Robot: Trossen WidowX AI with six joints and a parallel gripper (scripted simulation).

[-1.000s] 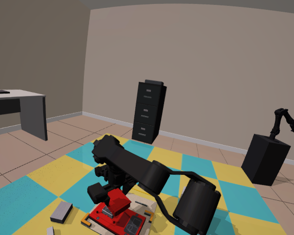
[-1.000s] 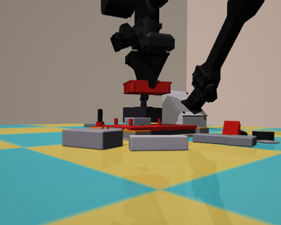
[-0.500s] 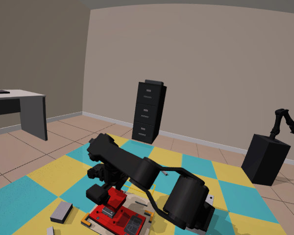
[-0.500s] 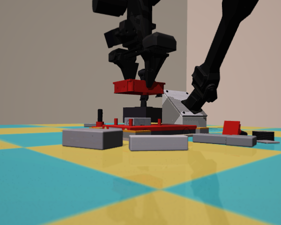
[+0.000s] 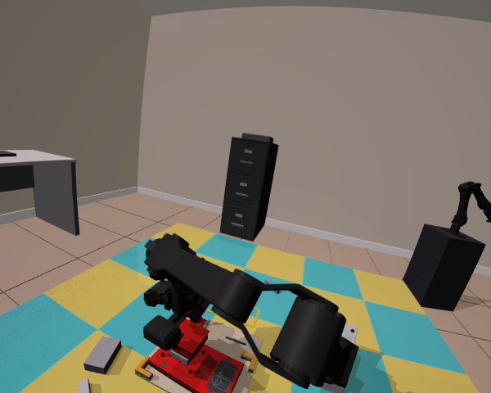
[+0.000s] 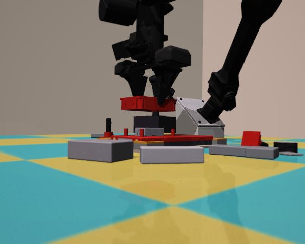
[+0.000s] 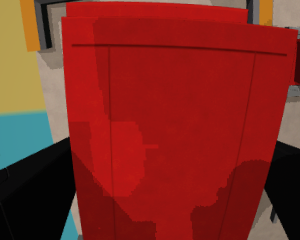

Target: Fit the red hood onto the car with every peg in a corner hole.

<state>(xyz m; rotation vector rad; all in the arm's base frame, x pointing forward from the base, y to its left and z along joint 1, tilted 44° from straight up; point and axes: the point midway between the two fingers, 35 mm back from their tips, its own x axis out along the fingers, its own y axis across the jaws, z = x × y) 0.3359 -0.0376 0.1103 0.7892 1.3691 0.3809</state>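
My gripper tip is 1 cm to the right of the grey engine block and 6 cm above it. From my gripper tip the other things lie so: grey cylinder: 20 cm behind, 38 cm to the right, 8 cm below; then red hood: 1 cm above.
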